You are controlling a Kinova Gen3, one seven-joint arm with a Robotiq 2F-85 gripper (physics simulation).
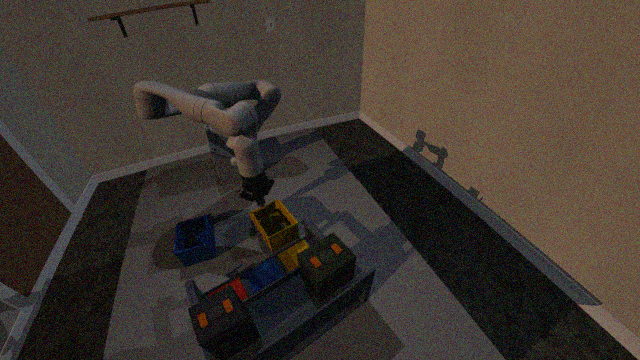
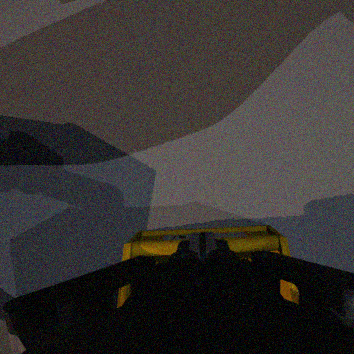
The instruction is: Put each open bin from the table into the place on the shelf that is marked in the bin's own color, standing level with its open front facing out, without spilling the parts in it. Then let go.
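Frame: origin at the arm's base, x ahead, y left, z up, level; metres.
Seen in the pictures: gripper, fingertip midpoint: [image 1: 261, 205] [image 2: 202, 247].
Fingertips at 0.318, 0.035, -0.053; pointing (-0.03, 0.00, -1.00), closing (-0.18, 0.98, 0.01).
Offsets run from my fingertips to a thing's top centre, as dx, dy, dz. "spot": to the spot under its first point.
The yellow bin {spot: +0.169, +0.006, +0.015} [image 1: 276, 237] [image 2: 154, 247] stands on the grey surface right behind the shelf {spot: +0.451, +0.047, +0.101} [image 1: 331, 306], close to the yellow marked place [image 1: 291, 256], with dark parts inside. The blue bin {spot: +0.030, -0.252, -0.040} [image 1: 194, 242] stands to its left, further from the shelf. The shelf also has a blue marked place [image 1: 262, 273] and a red marked place [image 1: 236, 287]. My gripper [image 1: 258, 199] [image 2: 202, 247] is shut with nothing between its fingers. Its tips are at the far top rim of the yellow bin; I cannot tell whether they touch it.
Two dark boxes with orange labels stand on the shelf, one at its right end {spot: +0.397, +0.068, +0.154} [image 1: 328, 267] and one at its left end {spot: +0.426, -0.147, +0.179} [image 1: 219, 321]. Dark floor strips border the grey surface. A wall bracket shelf [image 1: 149, 8] hangs high at the back.
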